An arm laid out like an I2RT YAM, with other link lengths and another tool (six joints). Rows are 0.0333 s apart.
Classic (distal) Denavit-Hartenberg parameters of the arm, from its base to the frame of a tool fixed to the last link. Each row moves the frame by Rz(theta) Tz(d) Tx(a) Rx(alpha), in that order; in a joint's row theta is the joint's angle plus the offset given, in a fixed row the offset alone. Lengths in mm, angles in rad.
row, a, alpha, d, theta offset
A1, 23.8, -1.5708, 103.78, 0
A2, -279.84, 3.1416, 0, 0
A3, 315.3, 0, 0, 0.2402
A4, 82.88, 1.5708, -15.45, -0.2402
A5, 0, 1.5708, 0, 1.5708
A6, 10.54, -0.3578, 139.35, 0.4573
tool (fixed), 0, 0, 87.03, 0
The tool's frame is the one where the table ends.
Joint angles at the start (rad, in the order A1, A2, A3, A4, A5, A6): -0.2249 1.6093 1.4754 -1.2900 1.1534 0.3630
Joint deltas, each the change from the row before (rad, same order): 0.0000 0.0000 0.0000 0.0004 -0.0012 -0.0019; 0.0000 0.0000 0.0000 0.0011 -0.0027 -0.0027; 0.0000 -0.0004 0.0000 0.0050 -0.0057 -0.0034; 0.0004 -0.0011 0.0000 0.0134 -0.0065 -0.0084; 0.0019 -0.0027 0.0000 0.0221 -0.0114 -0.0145; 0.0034 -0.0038 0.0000 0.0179 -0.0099 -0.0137; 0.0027 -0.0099 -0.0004 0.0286 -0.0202 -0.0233; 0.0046 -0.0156 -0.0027 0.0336 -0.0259 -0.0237; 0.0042 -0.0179 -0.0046 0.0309 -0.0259 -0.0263
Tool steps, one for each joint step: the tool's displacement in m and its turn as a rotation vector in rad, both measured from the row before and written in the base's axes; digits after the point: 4 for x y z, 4 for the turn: 0.0001 0.0001 -0.0002 0.0013 0.0011 0.0009; 0.0003 0.0002 -0.0005 0.0027 0.0008 0.0015; 0.0011 0.0003 -0.0009 0.0048 -0.0035 0.0022; 0.0026 0.0001 -0.0007 0.0042 -0.0080 0.0049; 0.0046 0.0007 -0.0008 0.0073 -0.0136 0.0100; 0.0041 0.0012 -0.0001 0.0062 -0.0110 0.0112; 0.0058 0.0017 0.0004 0.0131 -0.0206 0.0175; 0.0068 0.0030 0.0011 0.0160 -0.0296 0.0224; 0.0058 0.0031 0.0017 0.0156 -0.0251 0.0246
